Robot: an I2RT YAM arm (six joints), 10 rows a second.
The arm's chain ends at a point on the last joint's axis. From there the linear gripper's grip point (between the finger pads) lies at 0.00 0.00 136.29 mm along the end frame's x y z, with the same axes.
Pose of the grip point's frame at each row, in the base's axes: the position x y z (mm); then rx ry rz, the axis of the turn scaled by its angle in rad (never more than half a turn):
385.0, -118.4, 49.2, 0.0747, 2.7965, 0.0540
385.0, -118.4, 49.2, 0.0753, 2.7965, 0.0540
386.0, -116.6, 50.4, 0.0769, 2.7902, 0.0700
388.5, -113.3, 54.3, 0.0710, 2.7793, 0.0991
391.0, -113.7, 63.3, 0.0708, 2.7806, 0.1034
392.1, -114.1, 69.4, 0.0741, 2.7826, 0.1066
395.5, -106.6, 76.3, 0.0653, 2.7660, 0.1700
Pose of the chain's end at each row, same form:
339.0, -122.3, 177.4, 0.0747, 2.7965, 0.0540
339.0, -122.3, 177.4, 0.0753, 2.7965, 0.0540
339.2, -121.9, 178.3, 0.0769, 2.7902, 0.0700
340.3, -121.5, 181.5, 0.0710, 2.7793, 0.0991
343.0, -122.3, 190.6, 0.0708, 2.7806, 0.1034
344.4, -122.9, 196.8, 0.0741, 2.7826, 0.1066
346.0, -121.6, 202.4, 0.0653, 2.7660, 0.1700

